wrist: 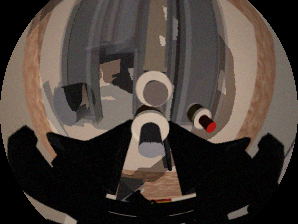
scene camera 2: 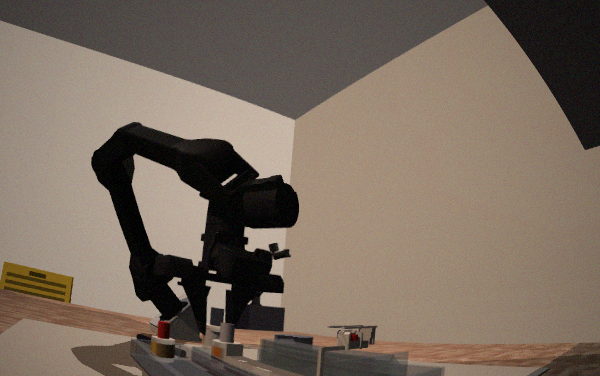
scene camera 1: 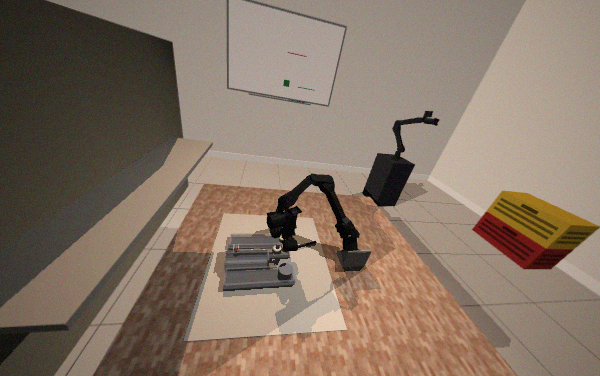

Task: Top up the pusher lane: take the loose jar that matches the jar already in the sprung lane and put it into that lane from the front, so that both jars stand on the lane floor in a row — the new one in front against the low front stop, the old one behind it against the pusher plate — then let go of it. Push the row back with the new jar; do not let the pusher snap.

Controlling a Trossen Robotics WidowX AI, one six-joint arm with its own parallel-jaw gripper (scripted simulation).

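The wrist view shows the gripper. The gripper is part of what the pictures show, together with a grey cylinder and a grey lane rack.
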